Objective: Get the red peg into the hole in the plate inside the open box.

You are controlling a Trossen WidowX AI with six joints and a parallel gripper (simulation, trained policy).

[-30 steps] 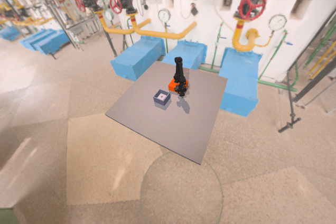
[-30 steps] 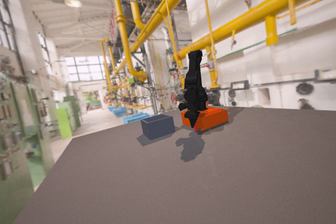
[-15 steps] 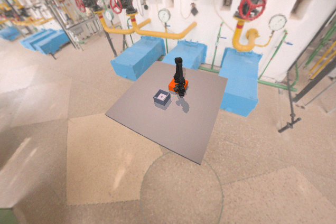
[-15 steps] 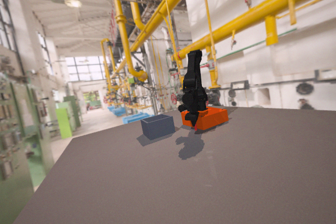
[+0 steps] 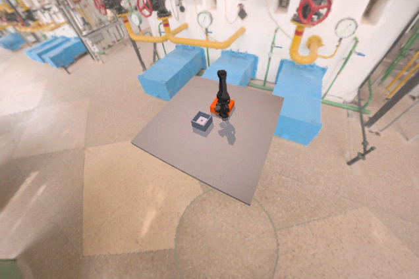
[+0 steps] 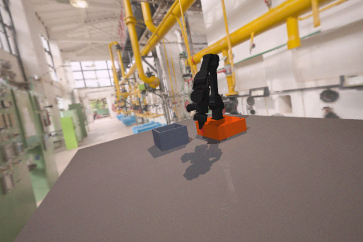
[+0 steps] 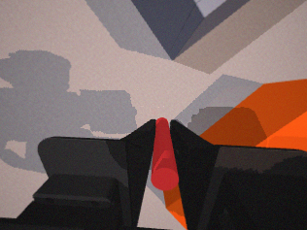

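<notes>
The pale plate is 100 mm ahead of my gripper tip, 160 mm to the right of it and 30 mm below it. From my gripper tip the other things lie so: red peg 10 mm behind, 10 mm to the left, 10 mm above; then grey box 100 mm ahead, 160 mm to the right, 50 mm below.
</notes>
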